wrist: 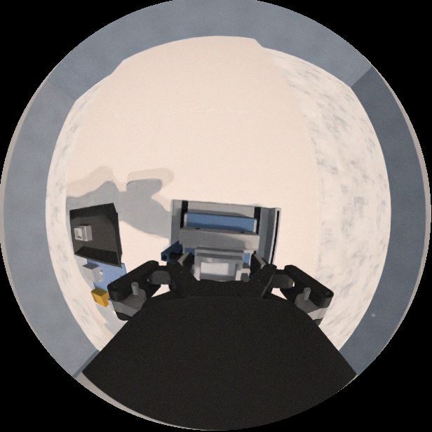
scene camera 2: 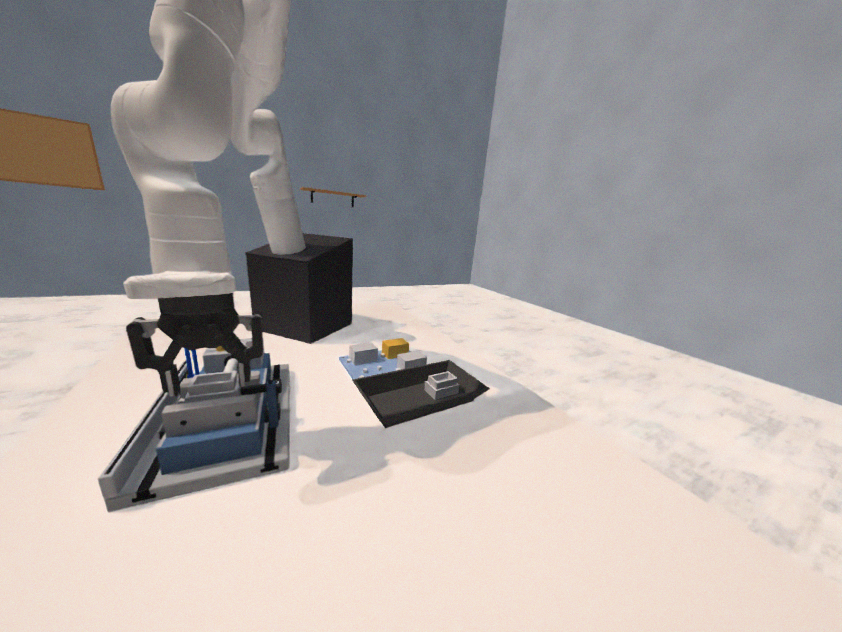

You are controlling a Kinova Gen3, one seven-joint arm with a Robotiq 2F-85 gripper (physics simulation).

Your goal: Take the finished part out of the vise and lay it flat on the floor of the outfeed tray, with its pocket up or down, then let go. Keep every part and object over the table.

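Seen in the pictures: gripper, between the fingertips: (scene camera 2: 210,388); arm's base, origin of its link: (scene camera 2: 288,249).
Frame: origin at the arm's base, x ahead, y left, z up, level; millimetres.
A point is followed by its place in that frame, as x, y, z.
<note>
The finished part (scene camera 2: 212,382) {480, -194, -133} (wrist: 219,268), light grey with its pocket up, sits in the vise (scene camera 2: 210,416) {509, -199, -168} (wrist: 220,238), behind the near grey jaw. My gripper (scene camera 2: 209,385) {476, -197, -144} (wrist: 221,261) points down over it, partly open, with one finger at each side of the part and nothing gripped. Whether the fingertips touch the part is too small to tell. The black outfeed tray (scene camera 2: 384,402) {495, 68, -237} (wrist: 103,242) lies to the right of the vise in the scene view and at the left in the wrist view. Another pocketed grey part (scene camera 2: 442,386) {530, 180, -212} (wrist: 83,233) is in it.
A blue plate (scene camera 2: 369,370) {358, 98, -241} (wrist: 116,273) with grey blocks (scene camera 2: 363,353) {321, 98, -212} (wrist: 92,272) and an orange block (scene camera 2: 395,348) {325, 185, -213} (wrist: 100,297) lies beside the tray. Thin blue uprights (scene camera 2: 191,362) {314, -230, -171} stand behind the left finger. The vise handle (scene camera 2: 261,389) {486, -136, -157} (wrist: 171,252) sticks out towards the tray side.
</note>
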